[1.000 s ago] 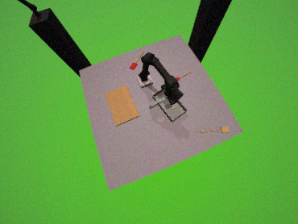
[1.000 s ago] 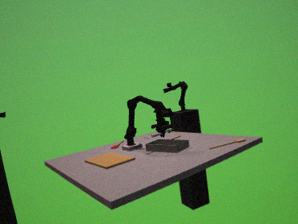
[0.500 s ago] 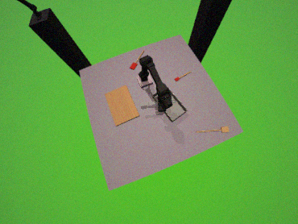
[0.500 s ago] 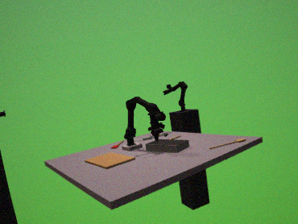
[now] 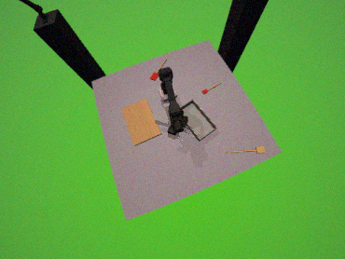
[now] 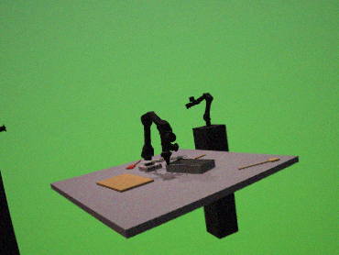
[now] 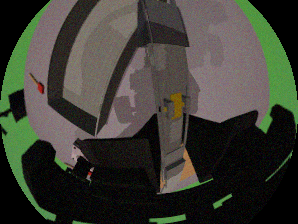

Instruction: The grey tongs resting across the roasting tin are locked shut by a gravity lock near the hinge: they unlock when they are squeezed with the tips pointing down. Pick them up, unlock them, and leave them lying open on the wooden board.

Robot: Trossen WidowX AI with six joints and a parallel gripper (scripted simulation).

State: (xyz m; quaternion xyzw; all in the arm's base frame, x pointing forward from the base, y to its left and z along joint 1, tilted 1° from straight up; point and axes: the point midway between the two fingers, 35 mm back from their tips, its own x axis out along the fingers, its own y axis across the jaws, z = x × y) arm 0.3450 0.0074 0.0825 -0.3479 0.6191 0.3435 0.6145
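The yellow lock piece is 40 mm above my gripper tip, 20 mm to the left of it and 10 mm ahead of it. Round my gripper tip: roasting tin: 170 mm to the left, 50 mm below, 30 mm behind; then wooden board: 280 mm to the right, 130 mm behind, 70 mm below.
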